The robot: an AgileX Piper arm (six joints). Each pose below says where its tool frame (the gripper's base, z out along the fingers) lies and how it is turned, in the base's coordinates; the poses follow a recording.
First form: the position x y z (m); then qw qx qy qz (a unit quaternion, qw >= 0).
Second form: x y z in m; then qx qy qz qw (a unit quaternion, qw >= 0). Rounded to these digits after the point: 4 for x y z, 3 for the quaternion.
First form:
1: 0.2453 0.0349 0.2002 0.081 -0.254 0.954 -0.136
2: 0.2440 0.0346 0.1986 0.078 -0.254 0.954 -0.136
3: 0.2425 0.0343 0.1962 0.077 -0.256 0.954 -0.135
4: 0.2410 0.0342 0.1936 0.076 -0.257 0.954 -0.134
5: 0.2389 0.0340 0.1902 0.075 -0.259 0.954 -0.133
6: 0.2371 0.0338 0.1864 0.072 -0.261 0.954 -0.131
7: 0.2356 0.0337 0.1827 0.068 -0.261 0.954 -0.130
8: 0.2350 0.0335 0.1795 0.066 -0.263 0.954 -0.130
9: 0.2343 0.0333 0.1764 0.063 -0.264 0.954 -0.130
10: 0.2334 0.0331 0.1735 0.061 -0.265 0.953 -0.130
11: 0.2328 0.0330 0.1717 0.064 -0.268 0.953 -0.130
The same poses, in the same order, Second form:
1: 0.2453 0.0349 0.2002 -0.254 0.954 -0.136 0.081
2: 0.2440 0.0346 0.1986 -0.254 0.954 -0.136 0.078
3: 0.2425 0.0343 0.1962 -0.256 0.954 -0.135 0.077
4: 0.2410 0.0342 0.1936 -0.257 0.954 -0.134 0.076
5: 0.2389 0.0340 0.1902 -0.259 0.954 -0.133 0.075
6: 0.2371 0.0338 0.1864 -0.261 0.954 -0.131 0.072
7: 0.2356 0.0337 0.1827 -0.261 0.954 -0.130 0.068
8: 0.2350 0.0335 0.1795 -0.263 0.954 -0.130 0.066
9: 0.2343 0.0333 0.1764 -0.264 0.954 -0.130 0.063
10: 0.2334 0.0331 0.1735 -0.265 0.953 -0.130 0.061
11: 0.2328 0.0330 0.1717 -0.268 0.953 -0.130 0.064
